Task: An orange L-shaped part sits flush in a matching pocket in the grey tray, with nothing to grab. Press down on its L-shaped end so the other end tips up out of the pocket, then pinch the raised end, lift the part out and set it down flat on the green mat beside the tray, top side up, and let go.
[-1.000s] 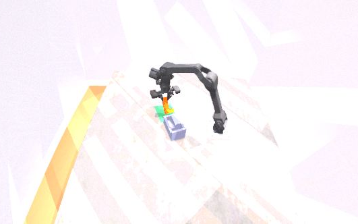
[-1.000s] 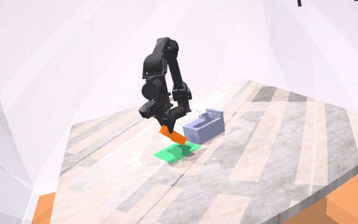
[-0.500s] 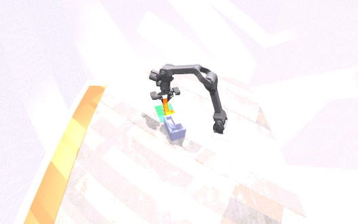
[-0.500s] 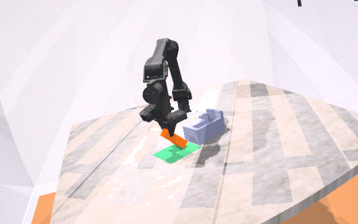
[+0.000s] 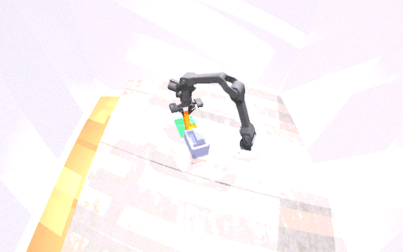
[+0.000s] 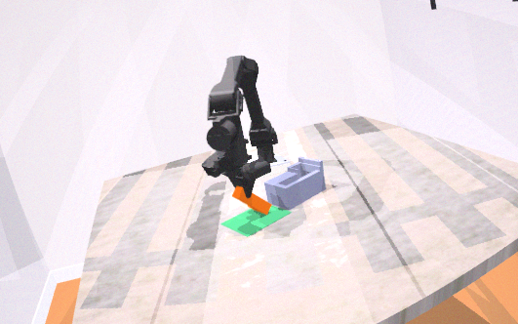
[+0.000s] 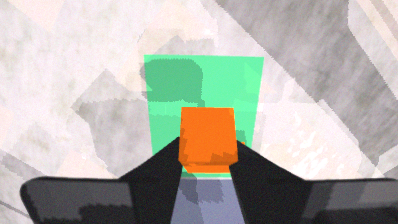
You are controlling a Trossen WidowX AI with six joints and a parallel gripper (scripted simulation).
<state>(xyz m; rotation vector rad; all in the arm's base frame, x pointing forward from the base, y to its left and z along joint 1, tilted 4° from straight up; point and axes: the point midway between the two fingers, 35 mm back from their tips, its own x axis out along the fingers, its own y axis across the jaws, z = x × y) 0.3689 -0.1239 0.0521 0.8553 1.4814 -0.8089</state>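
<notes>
Right now my gripper tip is 30 mm past the orange L-shaped part, 30 mm above it and 20 mm to the right of it. Also, from my gripper tip: green mat: 90 mm below, 20 mm to the left, 10 mm behind.
</notes>
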